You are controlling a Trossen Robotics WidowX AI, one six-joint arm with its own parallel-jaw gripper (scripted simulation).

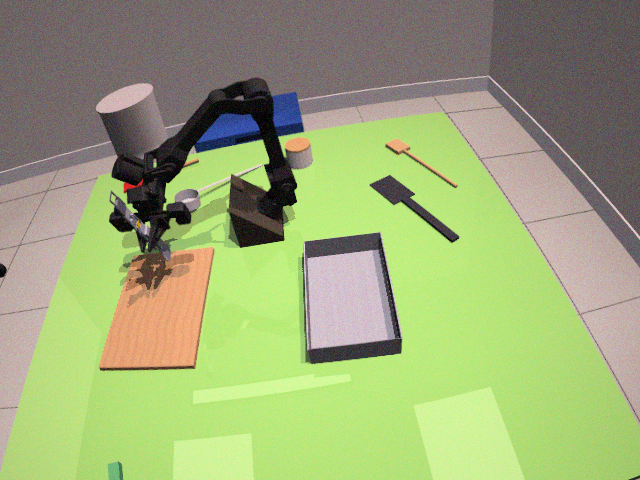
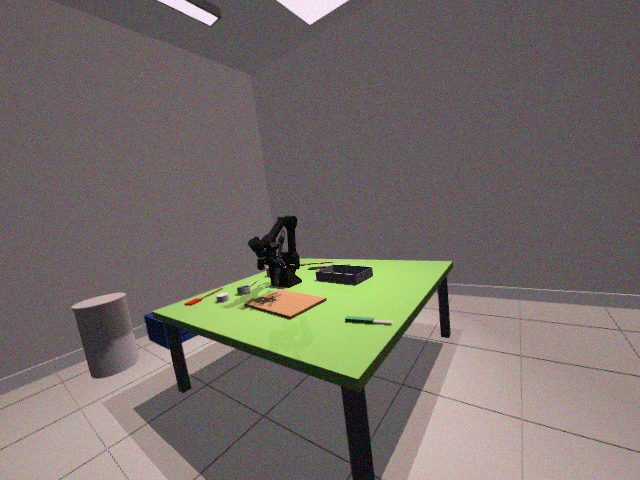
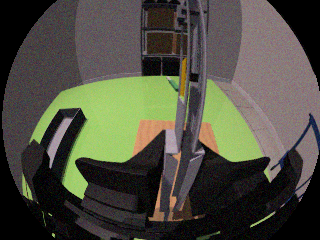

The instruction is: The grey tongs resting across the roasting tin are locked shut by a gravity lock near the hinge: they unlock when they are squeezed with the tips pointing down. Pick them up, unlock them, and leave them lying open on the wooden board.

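Note:
A wooden board (image 1: 157, 324) is visible, also in image 2 (image 2: 287, 304). Dark roasting tin (image 2: 346, 274), present in image 3 (image 3: 58, 137) as well. Black spatula (image 1: 389, 187). Wood-topped pot (image 1: 298, 150); in image 3 it is out of frame. My gripper (image 1: 145, 251) appears also in image 3 (image 3: 173, 134).

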